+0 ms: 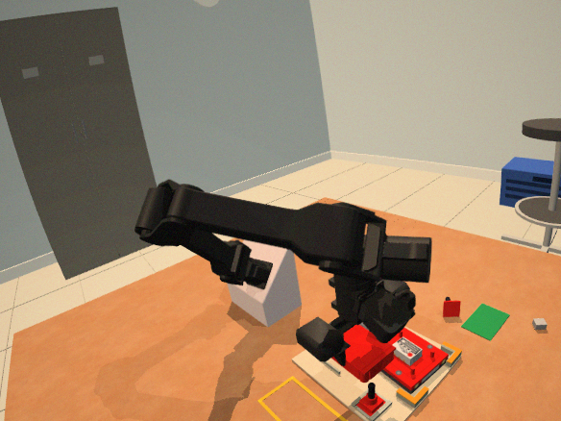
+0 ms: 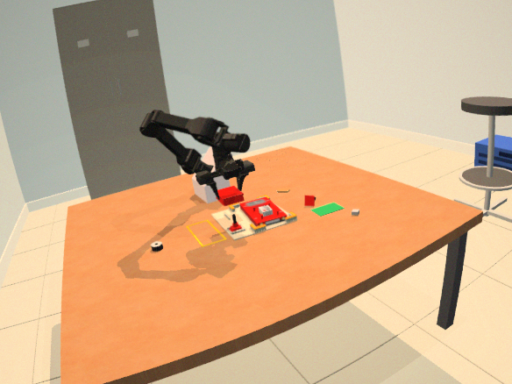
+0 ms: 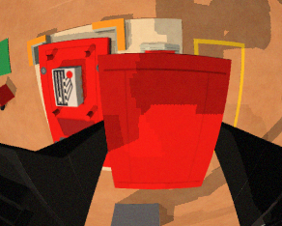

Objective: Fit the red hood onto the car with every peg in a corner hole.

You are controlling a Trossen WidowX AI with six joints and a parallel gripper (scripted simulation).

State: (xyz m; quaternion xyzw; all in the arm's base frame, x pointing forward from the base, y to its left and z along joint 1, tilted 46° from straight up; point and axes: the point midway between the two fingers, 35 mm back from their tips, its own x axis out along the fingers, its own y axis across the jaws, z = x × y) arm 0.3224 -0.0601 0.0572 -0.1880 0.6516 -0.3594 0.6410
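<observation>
The engine block lies 4 cm ahead of my gripper tip, 11 cm to the left of it and 9 cm below it. The rest, counted from my gripper tip: green pad 14 cm ahead, 29 cm to the left, 11 cm below; then black wheel 6 cm behind, 27 cm to the right, 10 cm below; then red hood 1 cm above.
</observation>
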